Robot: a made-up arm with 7 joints.
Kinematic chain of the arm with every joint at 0, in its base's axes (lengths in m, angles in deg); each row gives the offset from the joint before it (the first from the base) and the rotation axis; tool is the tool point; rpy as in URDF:
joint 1: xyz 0 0 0.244 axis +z
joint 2: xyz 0 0 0 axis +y
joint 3: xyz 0 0 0.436 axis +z
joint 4: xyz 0.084 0 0 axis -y
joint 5: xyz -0.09 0 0.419 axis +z
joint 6: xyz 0 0 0 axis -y
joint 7: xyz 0.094 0 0 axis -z
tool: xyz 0 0 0 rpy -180 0 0
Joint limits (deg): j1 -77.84..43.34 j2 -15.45..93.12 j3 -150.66..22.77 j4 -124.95..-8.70 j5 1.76..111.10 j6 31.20..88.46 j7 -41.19..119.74
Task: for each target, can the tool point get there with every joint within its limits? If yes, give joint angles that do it. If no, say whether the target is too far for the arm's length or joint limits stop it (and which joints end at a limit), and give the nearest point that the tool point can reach.
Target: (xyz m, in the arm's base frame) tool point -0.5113 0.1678 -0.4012
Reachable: no: joint limits stop it (at a limit: joint 1, joint 2, joint 4, joint 5) | nearest point -0.2633 -0.2275 -0.1990 | short by 0.509 m
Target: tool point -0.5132 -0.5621 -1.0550
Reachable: no: too far | nearest point -0.1670 -0.4812 -0.3237 | short by 0.813 m
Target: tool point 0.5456 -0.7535 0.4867
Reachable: yes | joints -54.59 63.08 -1.45 -22.28 51.39 79.55 -16.77
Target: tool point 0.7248 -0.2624 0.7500
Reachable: yes | joints -21.88 28.56 -0.81 -52.64 84.54 69.50 105.48
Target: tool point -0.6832 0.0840 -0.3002
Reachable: no: joint limits stop it (at a limit: joint 1, joint 2, joint 4, joint 5) | nearest point -0.3625 -0.2595 -0.1158 | short by 0.505 m
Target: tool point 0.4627 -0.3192 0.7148
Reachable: yes | joints 3.53 -5.17 -38.67 -98.50 54.93 66.51 38.34
